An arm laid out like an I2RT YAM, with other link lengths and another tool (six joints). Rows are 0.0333 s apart.
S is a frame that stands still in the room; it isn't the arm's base.
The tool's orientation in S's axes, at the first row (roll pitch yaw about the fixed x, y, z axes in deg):
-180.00 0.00 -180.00
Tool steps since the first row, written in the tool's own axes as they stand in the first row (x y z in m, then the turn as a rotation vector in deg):
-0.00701 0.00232 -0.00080 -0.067 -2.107 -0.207
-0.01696 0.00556 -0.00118 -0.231 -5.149 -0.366
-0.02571 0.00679 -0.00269 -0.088 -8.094 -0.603
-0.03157 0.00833 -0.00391 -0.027 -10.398 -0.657
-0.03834 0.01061 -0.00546 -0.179 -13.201 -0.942
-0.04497 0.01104 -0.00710 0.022 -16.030 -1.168
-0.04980 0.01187 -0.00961 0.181 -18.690 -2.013
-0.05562 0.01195 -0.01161 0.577 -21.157 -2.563
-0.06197 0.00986 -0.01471 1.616 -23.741 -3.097
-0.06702 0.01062 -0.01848 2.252 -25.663 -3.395
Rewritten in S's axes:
0.00701 0.00232 0.00080 0.067 -2.107 0.207
0.01696 0.00556 0.00118 0.231 -5.149 0.366
0.02571 0.00679 0.00269 0.088 -8.094 0.603
0.03157 0.00833 0.00391 0.027 -10.398 0.657
0.03834 0.01061 0.00546 0.179 -13.201 0.942
0.04497 0.01104 0.00710 -0.022 -16.030 1.168
0.04980 0.01187 0.00961 -0.181 -18.690 2.013
0.05562 0.01195 0.01161 -0.577 -21.157 2.563
0.06197 0.00986 0.01471 -1.616 -23.741 3.097
0.06702 0.01062 0.01848 -2.252 -25.663 3.395

